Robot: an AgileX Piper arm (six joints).
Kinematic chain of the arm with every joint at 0, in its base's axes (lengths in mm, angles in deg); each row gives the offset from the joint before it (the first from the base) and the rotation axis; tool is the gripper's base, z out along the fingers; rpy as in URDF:
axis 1: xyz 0 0 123 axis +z
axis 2: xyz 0 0 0 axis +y
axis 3: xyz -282.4 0 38.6 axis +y
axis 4: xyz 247.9 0 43.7 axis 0.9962 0 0.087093
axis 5: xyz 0 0 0 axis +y
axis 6: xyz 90.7 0 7.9 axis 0.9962 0 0.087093
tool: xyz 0 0 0 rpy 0 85.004 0
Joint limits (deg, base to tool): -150..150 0..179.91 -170..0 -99.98..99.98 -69.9..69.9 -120..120
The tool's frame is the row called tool.
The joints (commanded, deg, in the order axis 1, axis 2, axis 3, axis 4, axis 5, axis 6), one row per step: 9.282, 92.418, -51.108, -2.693, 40.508, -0.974; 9.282, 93.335, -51.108, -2.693, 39.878, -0.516; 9.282, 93.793, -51.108, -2.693, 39.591, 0.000; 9.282, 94.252, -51.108, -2.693, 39.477, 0.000; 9.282, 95.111, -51.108, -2.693, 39.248, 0.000; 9.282, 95.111, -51.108, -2.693, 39.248, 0.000; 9.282, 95.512, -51.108, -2.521, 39.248, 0.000; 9.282, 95.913, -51.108, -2.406, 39.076, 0.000
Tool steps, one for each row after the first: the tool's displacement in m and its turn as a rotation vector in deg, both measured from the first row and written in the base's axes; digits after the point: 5 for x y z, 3 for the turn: 0.00189, 0.00034, -0.00437, 0.075, 0.290, -0.422; 0.00276, 0.00050, -0.00658, 0.172, 0.463, -0.914; 0.00336, 0.00061, -0.00886, 0.117, 0.804, -0.911; 0.00445, 0.00080, -0.01314, 0.017, 1.426, -0.904; 0.00445, 0.00080, -0.01314, 0.017, 1.426, -0.904; 0.00474, 0.00102, -0.01518, 0.082, 1.844, -1.012; 0.00529, 0.00124, -0.01717, 0.136, 2.086, -1.079
